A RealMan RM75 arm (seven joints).
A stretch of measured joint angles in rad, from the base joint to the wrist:
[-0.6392 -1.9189 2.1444 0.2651 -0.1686 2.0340 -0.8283]
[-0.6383 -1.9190 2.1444 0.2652 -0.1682 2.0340 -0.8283]
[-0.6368 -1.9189 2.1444 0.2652 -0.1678 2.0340 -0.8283]
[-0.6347 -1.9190 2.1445 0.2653 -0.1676 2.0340 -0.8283]
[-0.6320 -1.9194 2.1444 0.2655 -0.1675 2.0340 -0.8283]
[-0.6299 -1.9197 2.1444 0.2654 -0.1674 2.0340 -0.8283]
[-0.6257 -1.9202 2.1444 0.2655 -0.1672 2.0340 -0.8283]
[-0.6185 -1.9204 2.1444 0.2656 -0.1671 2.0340 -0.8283]
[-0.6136 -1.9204 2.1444 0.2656 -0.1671 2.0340 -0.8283]
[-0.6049 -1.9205 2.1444 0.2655 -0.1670 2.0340 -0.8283]
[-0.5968 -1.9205 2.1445 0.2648 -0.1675 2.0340 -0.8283]
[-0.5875 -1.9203 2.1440 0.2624 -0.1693 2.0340 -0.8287]
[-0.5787 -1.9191 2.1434 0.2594 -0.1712 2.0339 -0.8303]
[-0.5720 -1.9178 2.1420 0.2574 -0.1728 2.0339 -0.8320]
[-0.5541 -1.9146 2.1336 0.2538 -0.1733 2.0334 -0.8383]
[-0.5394 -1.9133 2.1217 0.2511 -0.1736 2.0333 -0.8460]
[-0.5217 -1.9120 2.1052 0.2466 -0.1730 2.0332 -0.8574]
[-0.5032 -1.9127 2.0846 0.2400 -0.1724 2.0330 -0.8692]
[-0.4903 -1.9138 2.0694 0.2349 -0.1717 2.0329 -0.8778]
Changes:
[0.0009 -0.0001 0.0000 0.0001 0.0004 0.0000 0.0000]
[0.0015 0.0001 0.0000 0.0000 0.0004 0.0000 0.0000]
[0.0021 -0.0001 0.0001 0.0001 0.0002 0.0000 0.0000]
[0.0027 -0.0004 -0.0001 0.0002 0.0001 0.0000 0.0000]
[0.0021 -0.0003 0.0000 -0.0001 0.0001 0.0000 0.0000]
[0.0042 -0.0005 0.0000 0.0001 0.0002 0.0000 0.0000]
[0.0072 -0.0002 0.0000 0.0001 0.0001 0.0000 0.0000]
[0.0049 0.0000 0.0000 0.0000 0.0000 0.0000 0.0000]
[0.0087 -0.0001 0.0000 -0.0001 0.0001 0.0000 0.0000]
[0.0081 0.0000 0.0001 -0.0007 -0.0005 0.0000 0.0000]
[0.0093 0.0002 -0.0005 -0.0024 -0.0018 0.0000 -0.0004]
[0.0088 0.0012 -0.0006 -0.0030 -0.0019 -0.0001 -0.0016]
[0.0067 0.0013 -0.0014 -0.0020 -0.0016 0.0000 -0.0017]
[0.0179 0.0032 -0.0084 -0.0036 -0.0005 -0.0005 -0.0063]
[0.0147 0.0013 -0.0119 -0.0027 -0.0003 -0.0001 -0.0077]
[0.0177 0.0013 -0.0165 -0.0045 0.0006 -0.0001 -0.0114]
[0.0185 -0.0007 -0.0206 -0.0066 0.0006 -0.0002 -0.0118]
[0.0129 -0.0011 -0.0152 -0.0051 0.0007 -0.0001 -0.0086]

